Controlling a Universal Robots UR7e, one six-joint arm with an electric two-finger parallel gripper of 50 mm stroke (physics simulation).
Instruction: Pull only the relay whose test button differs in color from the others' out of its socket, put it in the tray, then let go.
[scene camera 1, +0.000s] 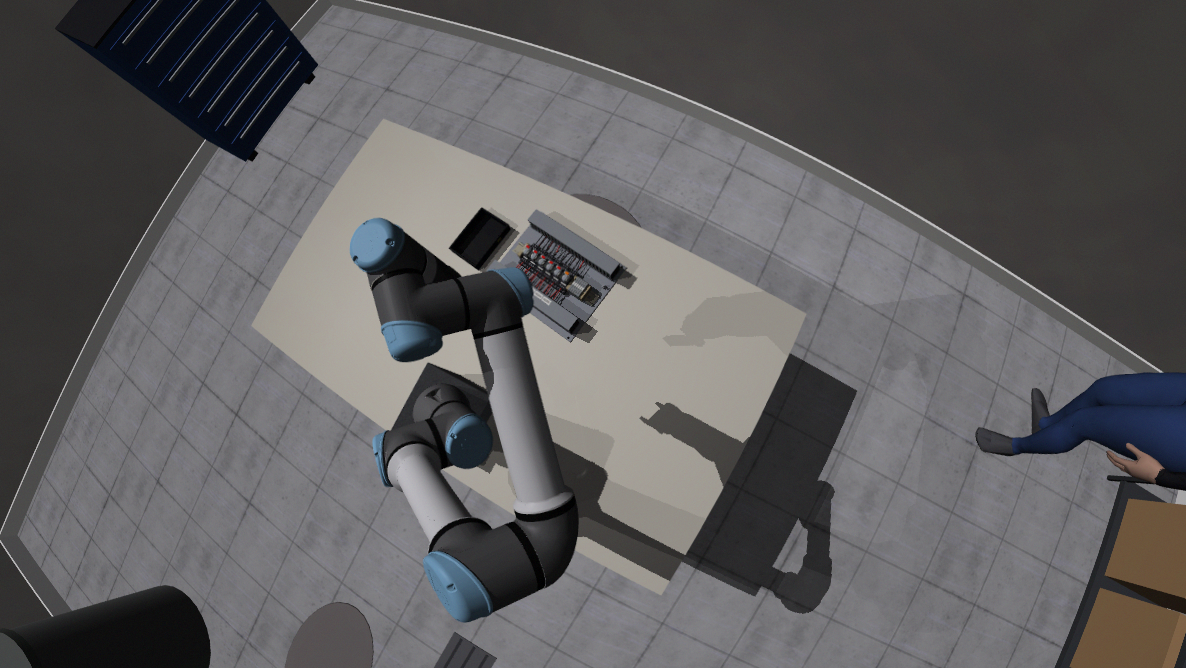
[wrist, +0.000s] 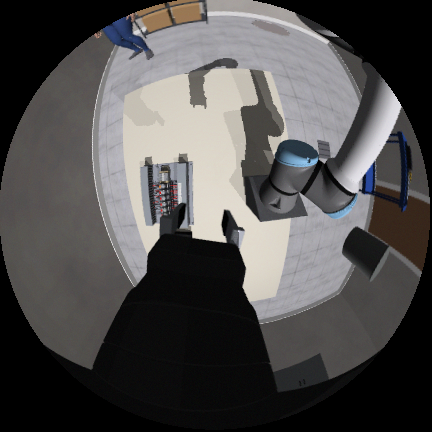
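Pixels of known places: gripper, fingertip midpoint: (wrist: 203, 213); arm's base at its link origin: (scene camera 1: 441, 412) (wrist: 277, 195).
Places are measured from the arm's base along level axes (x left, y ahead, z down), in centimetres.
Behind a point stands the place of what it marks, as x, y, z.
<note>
A grey panel (scene camera 1: 576, 244) @[-13.2, 56.5, 10.2] (wrist: 145, 195) @[-12.2, 56.7, 10.2] lies on the table and carries a row of small relays (scene camera 1: 547, 267) @[-8.4, 47.2, 9.6] (wrist: 164, 196) @[-8.8, 46.9, 10.6] among red and dark wiring. The test buttons are too small to compare surely by color. A black open tray (scene camera 1: 479, 238) @[17.5, 50.7, 16.2] lies beside the panel's end in the scene view; in the wrist view the gripper covers most of its area. My gripper (wrist: 203, 213) @[-8.2, 23.8, -30.1] is open, with nothing between its fingers. It hangs above the table, its left finger overlapping the panel's near end in the wrist view. The arm hides it in the scene view.
The arm's blue-capped wrist joint (scene camera 1: 377, 245) @[-7.7, 22.6, -64.8] hangs over the table (scene camera 1: 713, 331) @[-57.5, 48.0, 16.5] (wrist: 200, 135) @[-32.6, 24.0, 16.5], and its elbow joint (scene camera 1: 456, 585) @[-32.4, -15.5, -54.7] is beyond the table edge. The robot's base stands on a dark plate (wrist: 255, 200) @[-0.2, 9.4, -1.0]. A seated or walking person (scene camera 1: 1103, 414) (wrist: 122, 35) is partly visible beside brown boxes (scene camera 1: 1149, 543).
</note>
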